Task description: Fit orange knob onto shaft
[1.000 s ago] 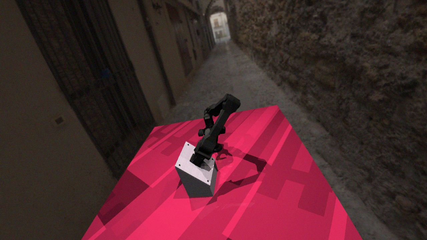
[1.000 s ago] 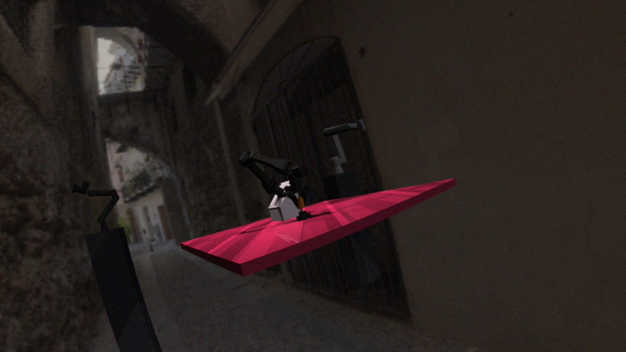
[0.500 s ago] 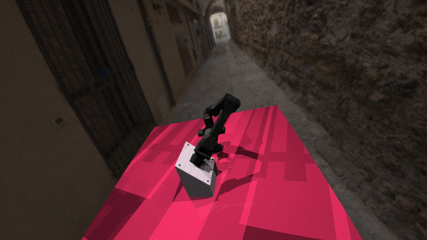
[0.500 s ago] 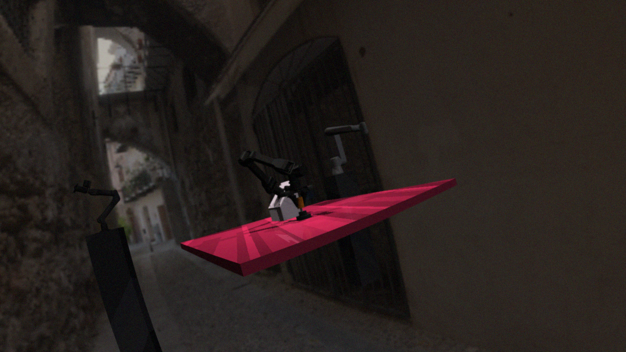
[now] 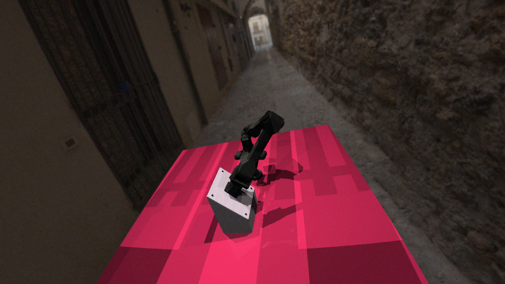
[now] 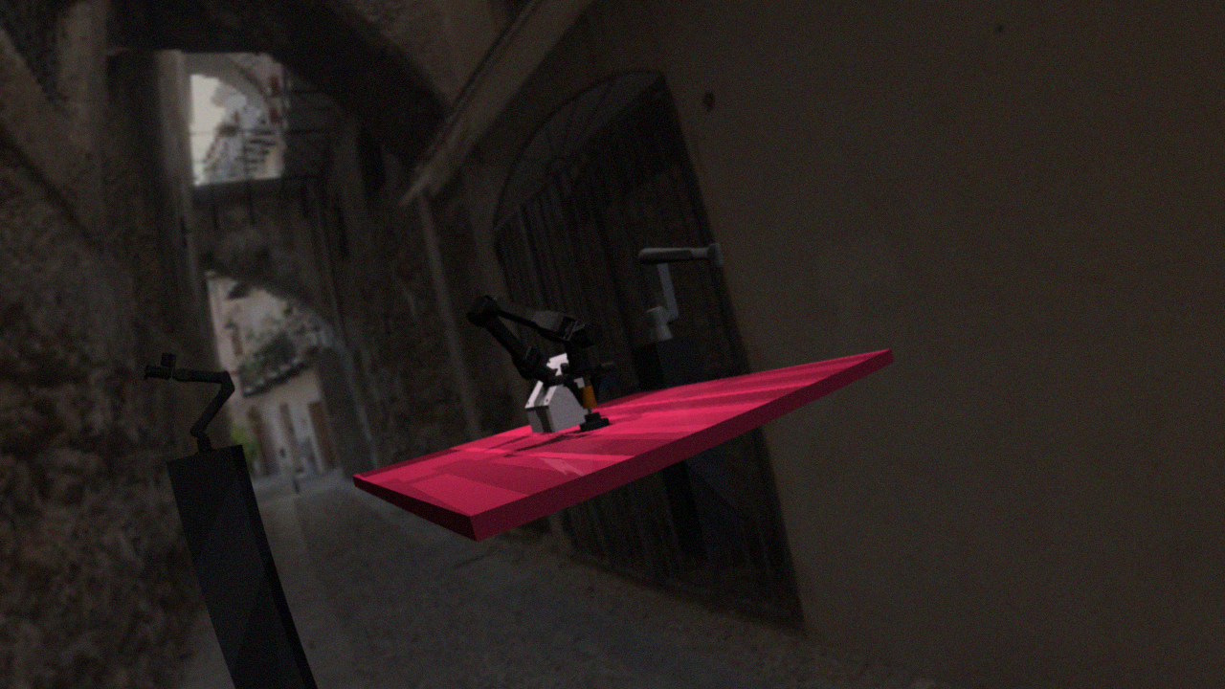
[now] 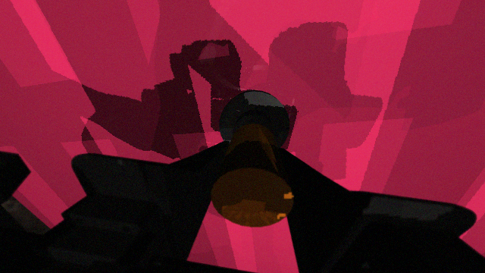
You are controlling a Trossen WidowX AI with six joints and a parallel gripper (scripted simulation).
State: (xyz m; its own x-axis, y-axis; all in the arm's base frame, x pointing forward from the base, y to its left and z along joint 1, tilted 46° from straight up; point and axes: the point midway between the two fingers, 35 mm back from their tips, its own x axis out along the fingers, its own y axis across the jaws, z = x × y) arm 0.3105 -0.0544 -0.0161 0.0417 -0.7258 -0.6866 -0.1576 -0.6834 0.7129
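My gripper tip is now 30 mm below the orange knob. Round my gripper tip: dark round pedestal (40 mm below).
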